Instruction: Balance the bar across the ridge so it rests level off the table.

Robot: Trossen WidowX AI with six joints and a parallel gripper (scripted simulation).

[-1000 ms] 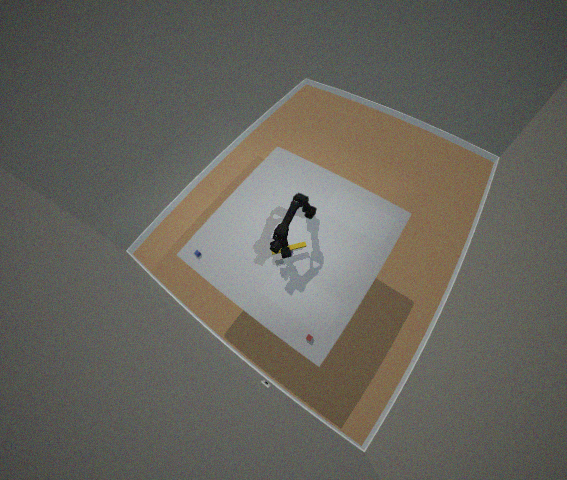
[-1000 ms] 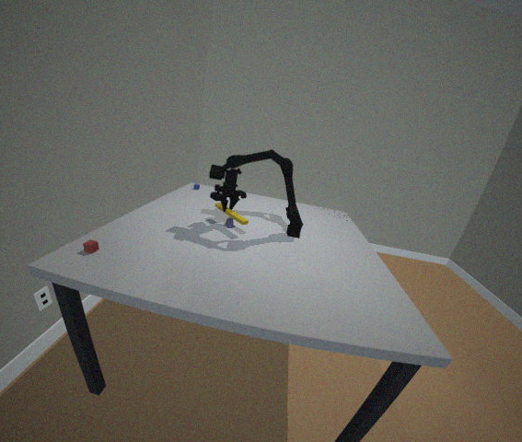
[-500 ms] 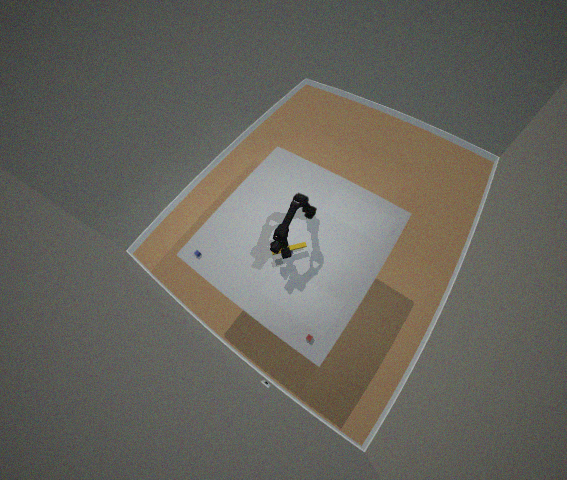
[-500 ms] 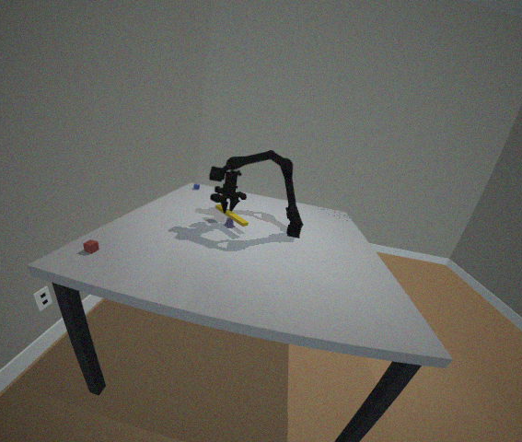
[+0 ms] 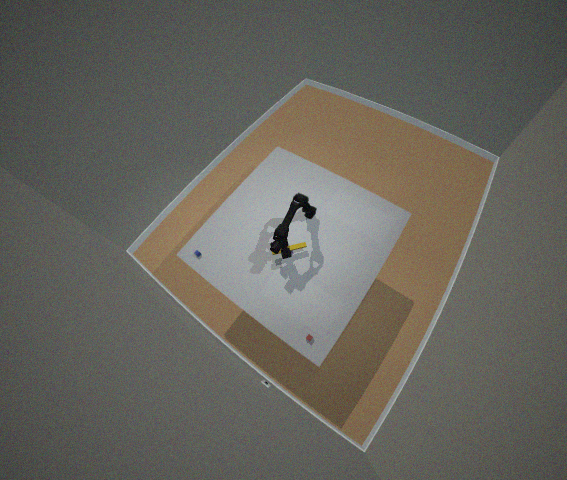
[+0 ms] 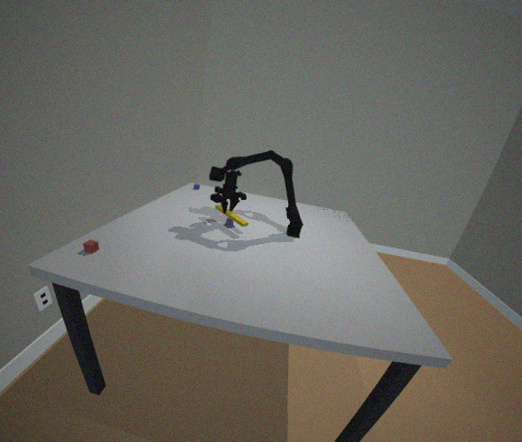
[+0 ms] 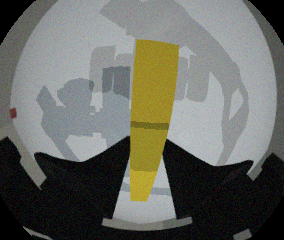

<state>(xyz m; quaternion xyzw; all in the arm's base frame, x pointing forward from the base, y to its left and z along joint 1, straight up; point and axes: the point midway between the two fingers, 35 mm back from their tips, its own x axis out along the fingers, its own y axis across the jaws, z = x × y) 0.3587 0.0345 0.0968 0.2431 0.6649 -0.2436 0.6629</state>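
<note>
Now: gripper tip 20 mm past the yellow bar and 20 mm to the right of it. The rest, counted from my gripper tip: small red cube 380 mm ahead, 470 mm to the left, 50 mm below; then small blue cube 380 mm ahead, 530 mm to the right, 50 mm below.
</note>
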